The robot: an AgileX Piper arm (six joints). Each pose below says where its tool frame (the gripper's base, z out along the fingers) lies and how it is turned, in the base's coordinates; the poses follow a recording.
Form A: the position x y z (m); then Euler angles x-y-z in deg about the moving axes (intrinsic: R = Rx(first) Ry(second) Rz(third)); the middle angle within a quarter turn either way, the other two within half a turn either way.
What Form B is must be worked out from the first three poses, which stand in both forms.
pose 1, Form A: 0.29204 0.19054 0.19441 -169.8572 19.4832 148.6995
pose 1, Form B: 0.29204 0.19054 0.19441; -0.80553 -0.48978 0.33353; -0.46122 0.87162 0.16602; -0.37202 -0.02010 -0.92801
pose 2, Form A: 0.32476 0.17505 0.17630 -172.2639 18.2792 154.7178
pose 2, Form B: 0.32476 0.17505 0.17630; -0.85859 -0.40553 0.31365; -0.38501 0.91402 0.12782; -0.33851 -0.01102 -0.94090
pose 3, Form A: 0.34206 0.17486 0.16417 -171.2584 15.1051 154.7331
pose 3, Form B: 0.34206 0.17486 0.16417; -0.87308 -0.41209 0.26059; -0.38606 0.91073 0.14673; -0.29779 0.02750 -0.95423
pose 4, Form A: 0.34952 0.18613 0.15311 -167.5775 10.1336 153.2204
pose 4, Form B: 0.34952 0.18613 0.15311; -0.87882 -0.44353 0.17594; -0.40622 0.88890 0.21176; -0.25032 0.11463 -0.96135
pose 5, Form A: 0.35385 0.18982 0.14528 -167.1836 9.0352 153.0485
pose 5, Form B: 0.35385 0.18982 0.14528; -0.88033 -0.44761 0.15704; -0.41089 0.88497 0.21908; -0.23704 0.12833 -0.96299
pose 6, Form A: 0.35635 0.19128 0.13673 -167.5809 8.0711 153.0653
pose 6, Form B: 0.35635 0.19128 0.13673; -0.88269 -0.44849 0.14040; -0.41546 0.88434 0.21293; -0.21966 0.12962 -0.96693
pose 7, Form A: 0.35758 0.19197 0.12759 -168.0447 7.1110 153.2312
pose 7, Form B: 0.35758 0.19197 0.12759; -0.88596 -0.44693 0.12379; -0.41773 0.88501 0.20556; -0.20143 0.13040 -0.97078
